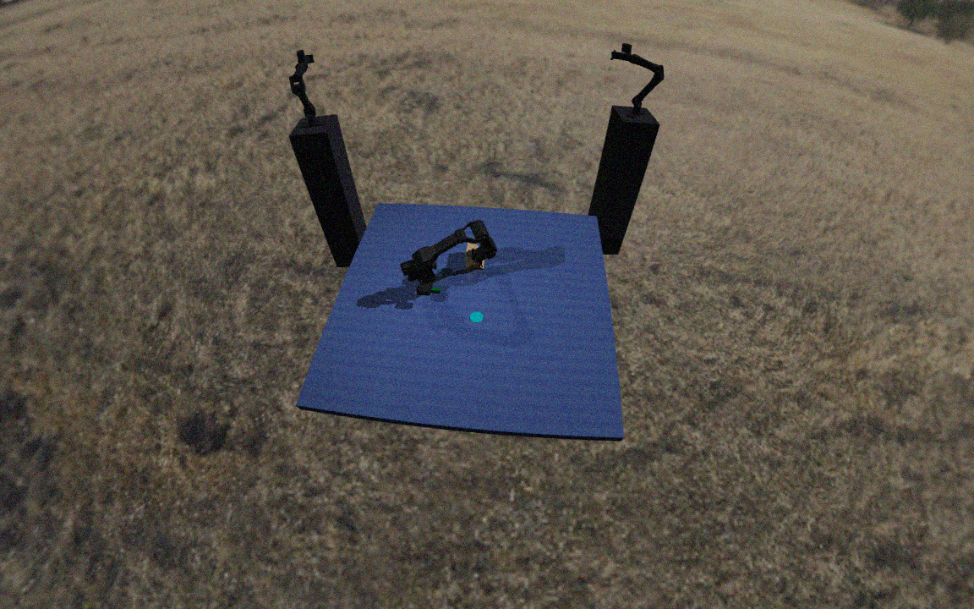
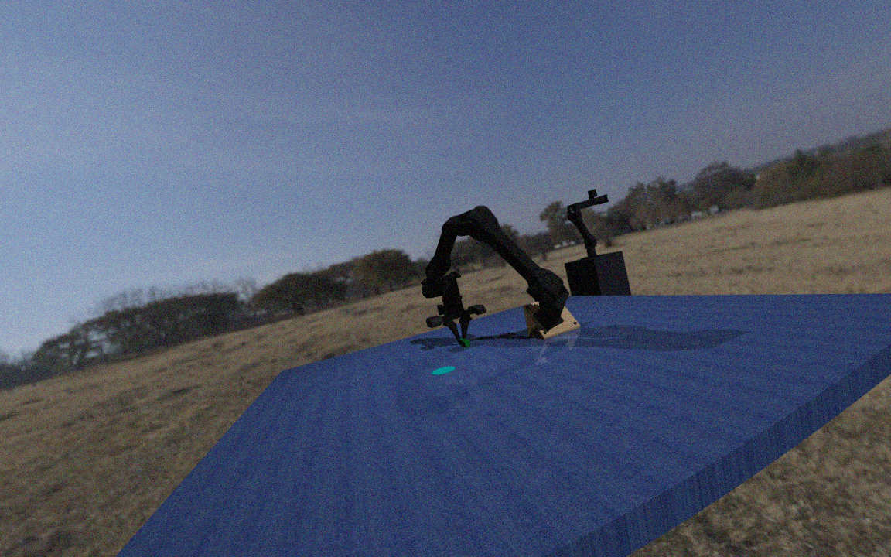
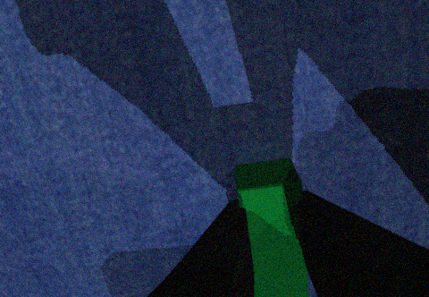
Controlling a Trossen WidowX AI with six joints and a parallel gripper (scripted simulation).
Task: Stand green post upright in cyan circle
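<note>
Now: the cyan circle 160 mm ahead of my gripper tip, 220 mm to the left of it and 10 mm below it. Also, from my gripper tip: green post (20 mm to the left).
</note>
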